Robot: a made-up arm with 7 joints.
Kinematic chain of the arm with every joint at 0, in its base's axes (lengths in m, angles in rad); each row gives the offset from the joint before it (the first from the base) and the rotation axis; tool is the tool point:
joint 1: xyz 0 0 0.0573 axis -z
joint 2: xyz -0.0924 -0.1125 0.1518 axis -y
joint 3: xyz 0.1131 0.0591 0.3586 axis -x
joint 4: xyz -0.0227 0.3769 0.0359 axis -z
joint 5: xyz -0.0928 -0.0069 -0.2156 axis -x
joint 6: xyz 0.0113 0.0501 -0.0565 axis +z
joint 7: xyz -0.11 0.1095 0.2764 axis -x
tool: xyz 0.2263 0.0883 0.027
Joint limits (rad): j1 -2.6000..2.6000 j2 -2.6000..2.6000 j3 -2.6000..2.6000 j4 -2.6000..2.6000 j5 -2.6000..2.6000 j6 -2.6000..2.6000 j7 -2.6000..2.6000
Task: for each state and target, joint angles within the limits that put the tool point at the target. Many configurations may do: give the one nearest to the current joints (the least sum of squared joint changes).
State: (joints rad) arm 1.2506 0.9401 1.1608 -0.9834 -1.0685 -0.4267 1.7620
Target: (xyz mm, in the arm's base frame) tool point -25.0 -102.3 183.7
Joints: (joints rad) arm 1.2737 0.3476 1.5210 -1.2523 -0.9002 -0.5685 1.6383
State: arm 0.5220 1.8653 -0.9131 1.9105 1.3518 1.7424 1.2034
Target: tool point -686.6 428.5 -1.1
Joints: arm 0.0116 2.5655 -0.8743 2.3607 1.1610 1.6164 1.3992
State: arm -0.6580 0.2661 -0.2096 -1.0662 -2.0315 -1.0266 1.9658
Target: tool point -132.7 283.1 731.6
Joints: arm -0.5349 0.2612 -0.7098 -0.9163 -1.8036 -0.6989 1.8544
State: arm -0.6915 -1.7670 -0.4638 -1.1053 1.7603 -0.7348 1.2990
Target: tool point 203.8 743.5 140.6
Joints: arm -0.6548 -1.6085 -1.0625 -0.9851 1.6442 -0.7838 1.0756
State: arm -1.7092 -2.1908 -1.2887 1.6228 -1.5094 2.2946 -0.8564
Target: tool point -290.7 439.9 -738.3
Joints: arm -1.8223 -2.6000 -1.4793 2.1444 -1.6003 2.2964 -0.7394
